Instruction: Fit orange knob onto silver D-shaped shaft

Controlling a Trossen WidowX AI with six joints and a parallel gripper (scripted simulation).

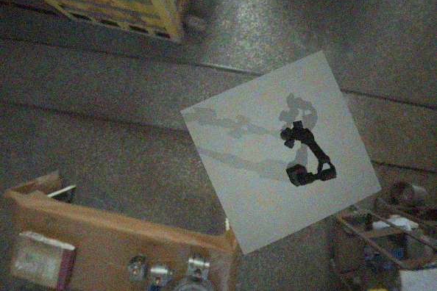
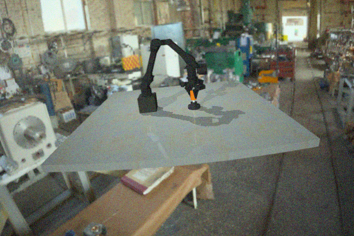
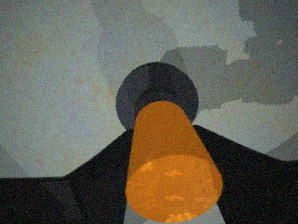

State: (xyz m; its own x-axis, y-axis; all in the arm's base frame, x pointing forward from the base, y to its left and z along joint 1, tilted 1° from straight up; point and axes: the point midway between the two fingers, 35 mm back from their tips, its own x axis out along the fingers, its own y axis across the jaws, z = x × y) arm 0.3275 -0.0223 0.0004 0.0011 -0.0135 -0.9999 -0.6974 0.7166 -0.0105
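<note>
The orange knob is 30 mm above my gripper tip. Also, from my gripper tip: round pedestal 40 mm below.
</note>
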